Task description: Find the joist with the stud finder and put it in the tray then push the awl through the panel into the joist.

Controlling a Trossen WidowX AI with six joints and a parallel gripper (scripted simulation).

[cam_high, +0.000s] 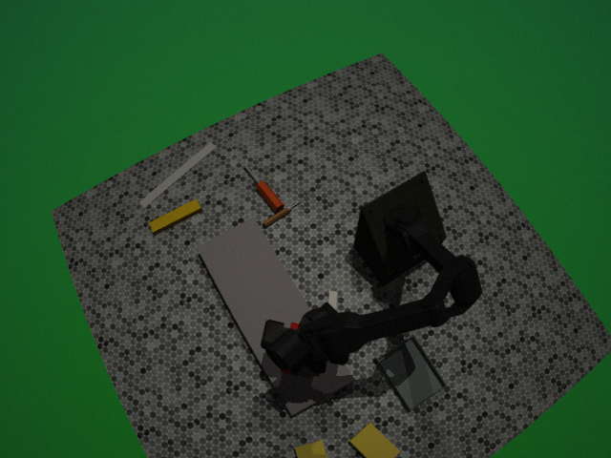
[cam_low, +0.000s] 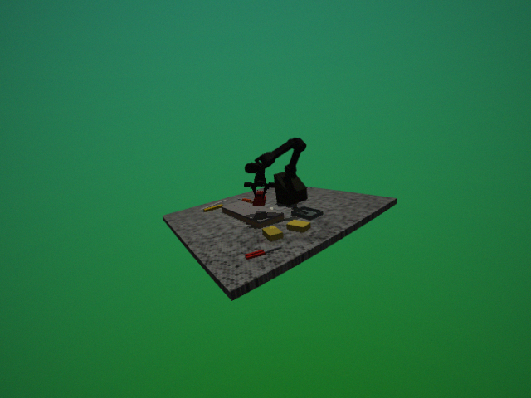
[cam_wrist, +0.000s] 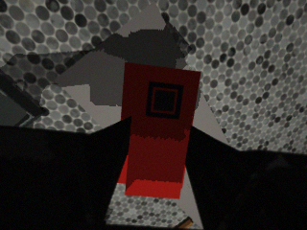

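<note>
Now: the grey tray 21 cm behind my gripper tip, 19 cm to the left of it and 12 cm below it. From my gripper tip the other things lie so: awl (21 cm behind, 38 cm to the right, 13 cm below); then red stud finder (1 cm to the left, 2 cm above); then small white block (16 cm behind, 9 cm to the right, 13 cm below).
</note>
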